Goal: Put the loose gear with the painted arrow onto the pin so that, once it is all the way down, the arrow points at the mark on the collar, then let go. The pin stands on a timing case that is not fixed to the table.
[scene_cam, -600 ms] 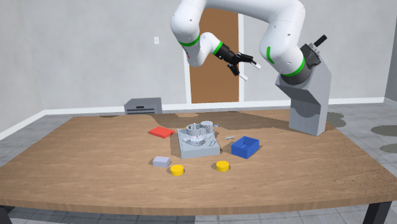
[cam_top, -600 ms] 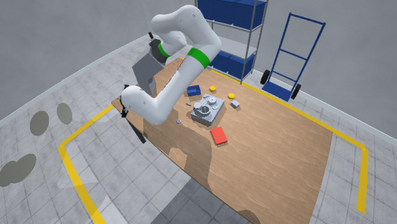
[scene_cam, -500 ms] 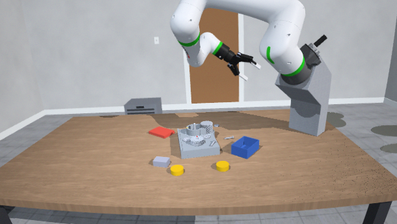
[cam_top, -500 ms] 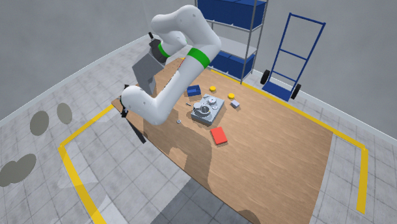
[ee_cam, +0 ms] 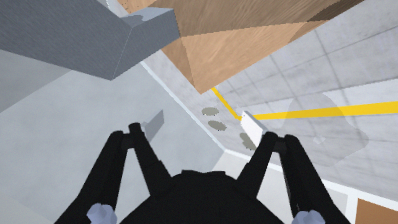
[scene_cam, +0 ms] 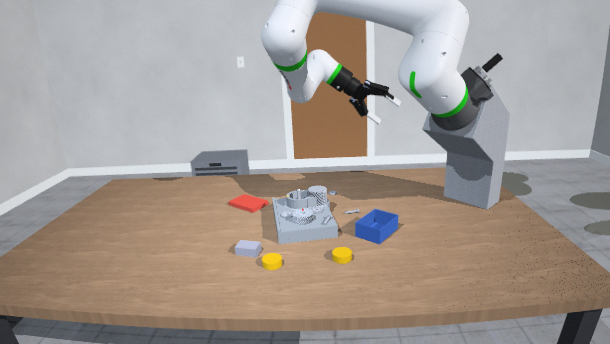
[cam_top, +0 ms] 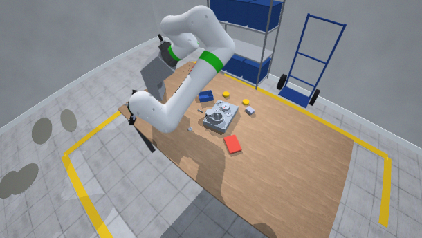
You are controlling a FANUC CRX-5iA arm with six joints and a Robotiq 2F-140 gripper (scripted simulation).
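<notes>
The gear is 57 cm to the left of my hand, 22 cm ahead of it and 21 cm below it. Round my hand: red block 47 cm ahead, 42 cm to the left, 25 cm below; then blue bin 55 cm to the left, 24 cm below; then bolt 43 cm to the left, 25 cm below, 9 cm ahead.
</notes>
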